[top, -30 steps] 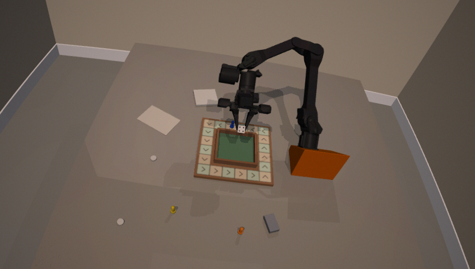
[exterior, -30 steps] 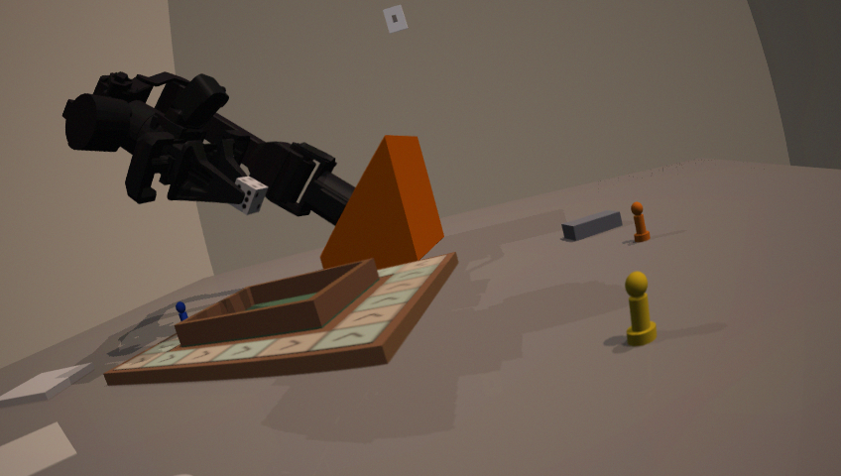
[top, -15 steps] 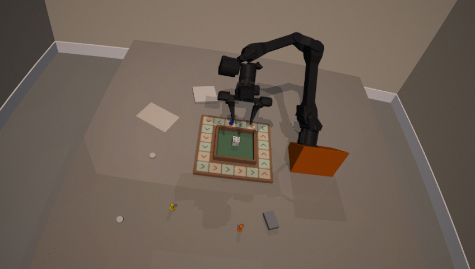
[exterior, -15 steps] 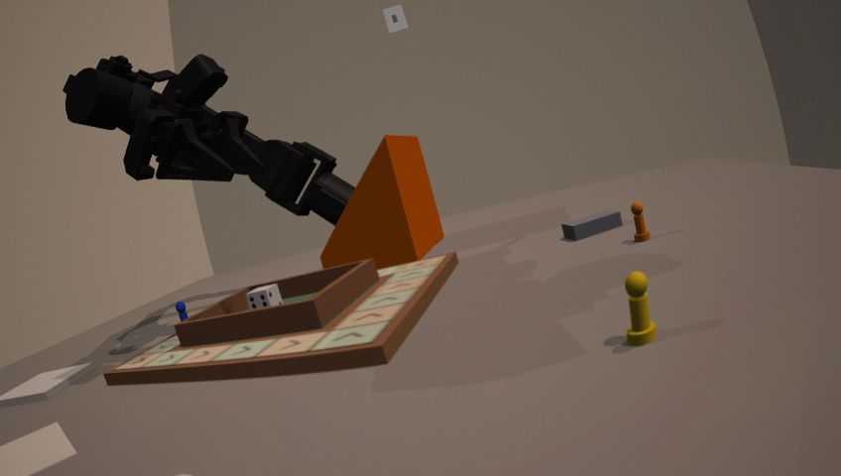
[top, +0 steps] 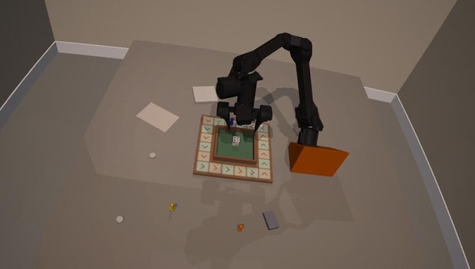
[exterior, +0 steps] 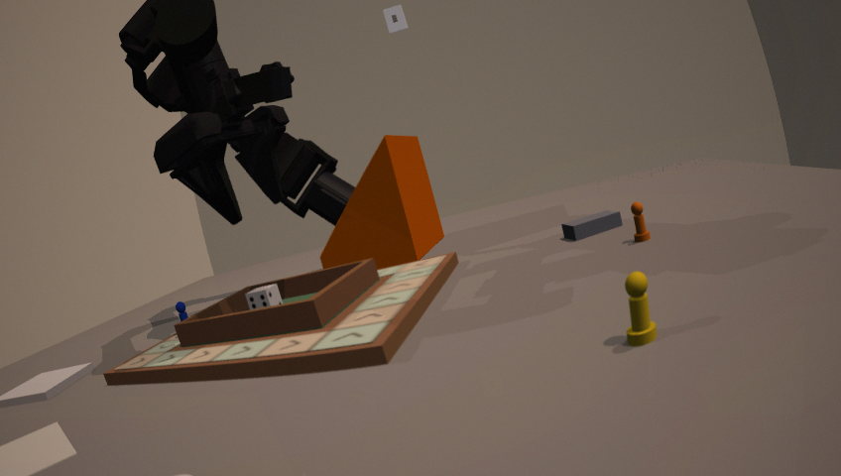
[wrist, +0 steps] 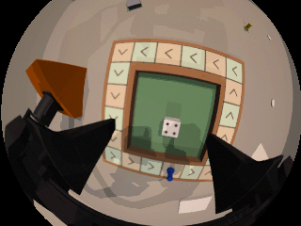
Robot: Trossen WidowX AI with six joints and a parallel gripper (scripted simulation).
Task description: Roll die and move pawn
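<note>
The blue pawn is 12 cm to the right of my gripper tip, 8 cm below it and 3 cm ahead of it. Also, from my gripper tip: green tray floor 10 cm below, 1 cm ahead; white die 8 cm below, 2 cm to the right, 1 cm ahead; grey block 29 cm to the left, 12 cm behind, 10 cm below.
</note>
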